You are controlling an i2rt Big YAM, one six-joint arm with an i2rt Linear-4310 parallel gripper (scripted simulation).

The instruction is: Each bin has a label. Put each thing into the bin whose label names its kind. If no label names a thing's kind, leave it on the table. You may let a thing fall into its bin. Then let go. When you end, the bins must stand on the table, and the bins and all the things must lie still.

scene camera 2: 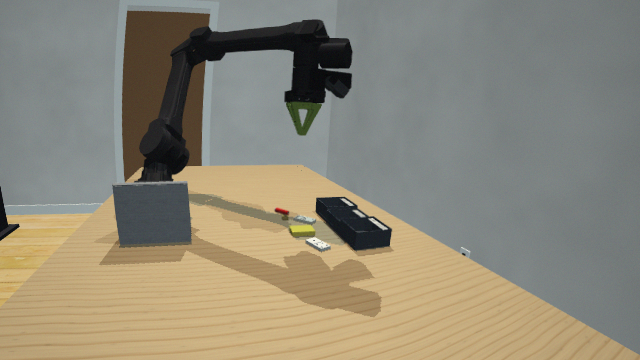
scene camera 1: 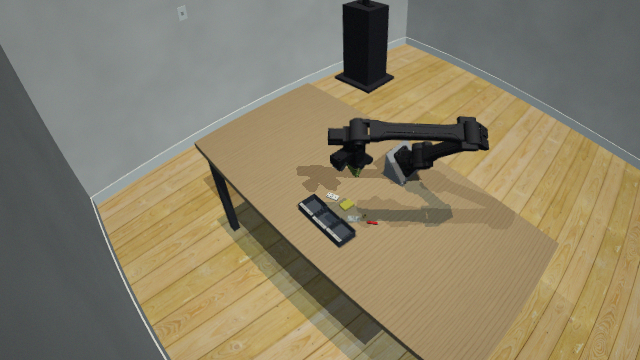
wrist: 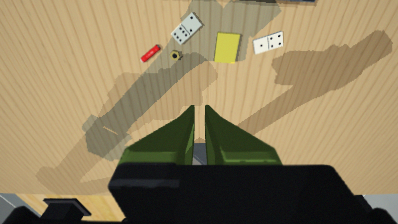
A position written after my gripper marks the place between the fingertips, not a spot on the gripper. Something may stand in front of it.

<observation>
I see my gripper (scene camera 2: 301, 135).
My gripper is seen too in the wrist view (wrist: 199, 111).
</observation>
